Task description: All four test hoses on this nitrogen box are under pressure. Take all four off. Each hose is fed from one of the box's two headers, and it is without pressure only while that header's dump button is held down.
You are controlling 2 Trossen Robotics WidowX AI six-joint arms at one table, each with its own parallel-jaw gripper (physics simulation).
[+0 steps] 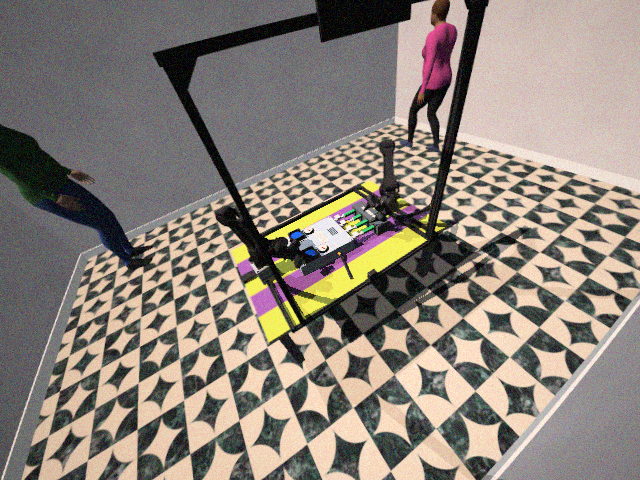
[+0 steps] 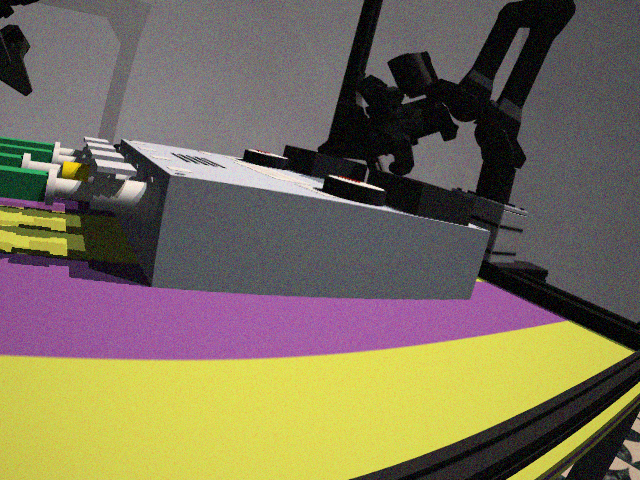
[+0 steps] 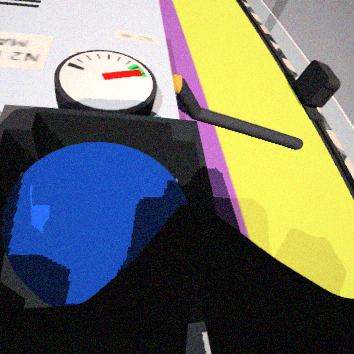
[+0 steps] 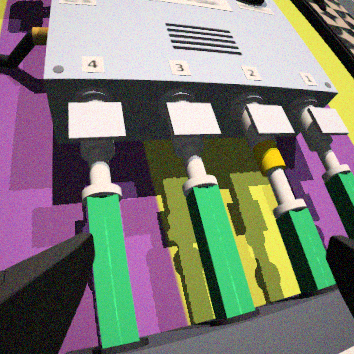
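Pixels of known places: left gripper, fingertip midpoint: (image 1: 310, 256) (image 2: 318, 152) (image 3: 190, 216); right gripper, fingertip midpoint: (image 1: 366, 216) (image 2: 18, 80) (image 4: 212, 246); left arm's base, link origin: (image 1: 261, 263) (image 2: 491, 200).
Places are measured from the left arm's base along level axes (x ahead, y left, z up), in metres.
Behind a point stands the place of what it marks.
Observation:
The grey nitrogen box (image 1: 332, 234) @[y -0.091, x 0.444, z -0.031 m] (image 2: 309, 238) @[y 0.078, x 0.428, z -0.063 m] (image 4: 158, 42) @[y -0.118, x 0.470, z -0.031 m] lies on the yellow and purple table (image 1: 385, 250) @[y -0.357, x 0.618, z -0.112 m]. Four green hoses sit in its ports, numbered 4 (image 4: 109, 263) @[y -0.202, x 0.637, z -0.047 m], 3 (image 4: 218, 246) @[y -0.135, x 0.648, z -0.047 m], 2 (image 4: 305, 246) @[y -0.072, x 0.670, z -0.047 m] and 1 (image 4: 345, 197) @[y -0.001, x 0.648, z -0.051 m]. Hose 2 has a yellow collar (image 4: 269, 158) @[y -0.060, x 0.596, z -0.048 m]. My right gripper (image 4: 212, 246) @[y -0.170, x 0.654, z 0.018 m] (image 1: 371, 215) @[y -0.170, x 0.654, z 0.018 m] is open just before the hoses, with hoses 4, 3 and 2 between its fingers. My left gripper (image 3: 190, 216) @[y -0.161, x 0.232, z -0.001 m] (image 1: 300, 256) @[y -0.161, x 0.232, z -0.001 m] (image 2: 401, 164) is shut and empty, its tip at the edge of a blue dump button (image 3: 88, 218) @[y -0.127, x 0.243, z -0.015 m]. The gauge (image 3: 105, 81) @[y -0.143, x 0.324, z -0.017 m] behind the button has its red needle at the green mark.
A dark lever with an orange end (image 3: 239, 124) @[y -0.292, x 0.365, z -0.099 m] (image 4: 21, 46) @[y -0.235, x 0.396, z -0.080 m] sticks out of the box's side. A black gantry frame (image 1: 218, 157) @[y -0.403, x 0.000, z 0.737 m] stands over the table. A black block (image 3: 316, 82) @[y -0.425, x 0.416, z -0.072 m] sits at the table's edge. One person in pink (image 1: 434, 71) stands at the back, another (image 1: 104, 224) at the left.

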